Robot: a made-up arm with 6 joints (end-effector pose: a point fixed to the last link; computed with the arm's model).
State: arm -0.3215 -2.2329 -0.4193 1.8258 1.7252 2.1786
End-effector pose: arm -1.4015 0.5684 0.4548 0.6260 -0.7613 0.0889 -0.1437
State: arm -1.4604 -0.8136 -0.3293 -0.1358 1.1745 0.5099
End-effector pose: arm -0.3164 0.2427 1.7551 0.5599 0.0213 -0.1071 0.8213
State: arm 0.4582 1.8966 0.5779 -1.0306 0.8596 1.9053
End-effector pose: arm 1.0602 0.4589 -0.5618 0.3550 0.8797 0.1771 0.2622
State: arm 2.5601 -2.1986 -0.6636 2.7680 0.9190 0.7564
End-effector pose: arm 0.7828 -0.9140 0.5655 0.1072 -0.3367 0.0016 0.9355
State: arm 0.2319 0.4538 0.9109 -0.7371 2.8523 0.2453
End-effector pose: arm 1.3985 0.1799 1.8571 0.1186 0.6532 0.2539 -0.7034
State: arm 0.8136 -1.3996 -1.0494 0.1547 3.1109 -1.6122
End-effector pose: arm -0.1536 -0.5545 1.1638 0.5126 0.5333 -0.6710 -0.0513
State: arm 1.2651 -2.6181 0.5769 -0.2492 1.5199 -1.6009
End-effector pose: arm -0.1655 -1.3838 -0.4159 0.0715 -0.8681 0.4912 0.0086
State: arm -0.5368 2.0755 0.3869 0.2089 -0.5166 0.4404
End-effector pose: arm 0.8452 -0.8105 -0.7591 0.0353 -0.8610 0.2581 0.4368
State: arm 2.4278 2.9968 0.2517 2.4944 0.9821 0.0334
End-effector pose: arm 0.0680 -0.4397 -1.1843 0.0778 -0.2559 0.5448 -0.7948
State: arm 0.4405 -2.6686 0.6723 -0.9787 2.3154 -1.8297
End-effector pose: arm -1.2197 -0.6654 -0.4091 0.4272 -0.5746 0.5742 -0.3971
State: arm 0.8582 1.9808 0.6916 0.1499 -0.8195 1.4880
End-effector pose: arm 1.1705 0.9769 -0.6043 0.1643 0.5641 0.7419 -0.3231
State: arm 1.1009 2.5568 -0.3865 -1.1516 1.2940 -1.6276
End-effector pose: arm -0.0102 -0.0620 -0.3039 0.1055 -0.6783 0.5893 -0.4260
